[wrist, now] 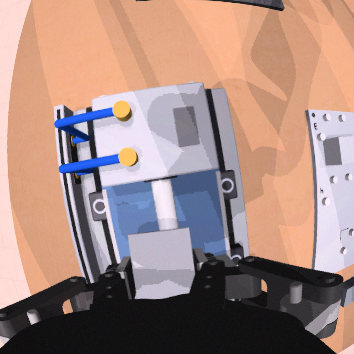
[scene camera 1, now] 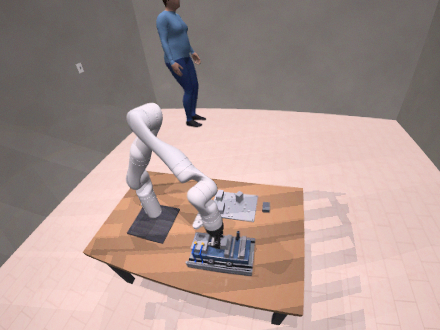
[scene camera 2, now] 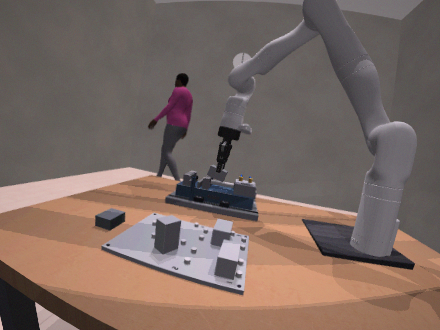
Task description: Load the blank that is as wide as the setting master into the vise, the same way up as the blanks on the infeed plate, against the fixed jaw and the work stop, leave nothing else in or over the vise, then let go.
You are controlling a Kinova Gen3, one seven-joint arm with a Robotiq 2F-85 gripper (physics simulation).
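Frame: origin at the arm's base, x left, y down, z back, level; metres.
Where they show: gripper, between the fingertips: (wrist: 163, 265) (scene camera 1: 220, 243) (scene camera 2: 219, 173); arm's base, origin of its link: (scene camera 1: 154, 211) (scene camera 2: 367, 248).
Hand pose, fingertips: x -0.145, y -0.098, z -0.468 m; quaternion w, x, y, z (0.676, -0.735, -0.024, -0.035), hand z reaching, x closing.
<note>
Things, the pixels of their centre, and the offset from my fingertips. "spot": a spot on its surface instead.
- light grey blank, middle of its body: (wrist: 164, 270) (scene camera 2: 217, 173) (scene camera 1: 221, 243) dz -0.005, dx +0.000, dy +0.001 m
- vise, middle of its body: (wrist: 164, 238) (scene camera 2: 216, 190) (scene camera 1: 221, 249) dz +0.002, dx +0.003, dy +0.062 m
- dark post, a spot on its surface: (scene camera 1: 238, 234) spot: dz -0.063, dx +0.072, dy +0.016 m
- infeed plate, middle of its body: (scene camera 2: 185, 243) (scene camera 1: 234, 205) dz +0.025, dx +0.309, dy +0.107 m
- tall blank, middle of its body: (scene camera 2: 167, 234) (scene camera 1: 239, 197) dz +0.002, dx +0.350, dy +0.073 m
- dark grey block, middle of its body: (wrist: 350, 289) (scene camera 2: 110, 218) (scene camera 1: 266, 207) dz -0.158, dx +0.327, dy +0.099 m
- vise's cylinder housing, a spot on its surface: (wrist: 150, 150) spot: dz +0.082, dx -0.005, dy +0.015 m
My gripper (scene camera 1: 215, 242) (scene camera 2: 220, 168) (wrist: 163, 265) is shut on a light grey blank (scene camera 2: 217, 173) (wrist: 162, 247). The blank is tilted in scene camera 2, low over the vise (scene camera 1: 240, 261) (scene camera 2: 212, 199) (wrist: 202, 205), on the cylinder side of the middle jaw (scene camera 2: 206, 183). Whether it touches the vise I cannot tell. The fixed jaw (scene camera 1: 243, 246) (scene camera 2: 189, 178) stands at the end away from the arm's base, with a dark post (scene camera 1: 238, 234) beside it. In the wrist view the blank and gripper hide the jaws. The infeed plate (scene camera 1: 245, 215) (scene camera 2: 145, 255) (wrist: 330, 225) bears a tall blank (scene camera 1: 239, 197) (scene camera 2: 167, 235) and two lower ones.
A dark grey block (scene camera 1: 266, 207) (scene camera 2: 110, 219) lies on the table beside the plate; whether it is the setting master I cannot tell. The vise's cylinder housing (scene camera 2: 245, 188) (wrist: 150, 150) carries yellow fittings and blue hoses (wrist: 90, 163). A person (scene camera 1: 175, 45) (scene camera 2: 179, 110) stands beyond the table.
</note>
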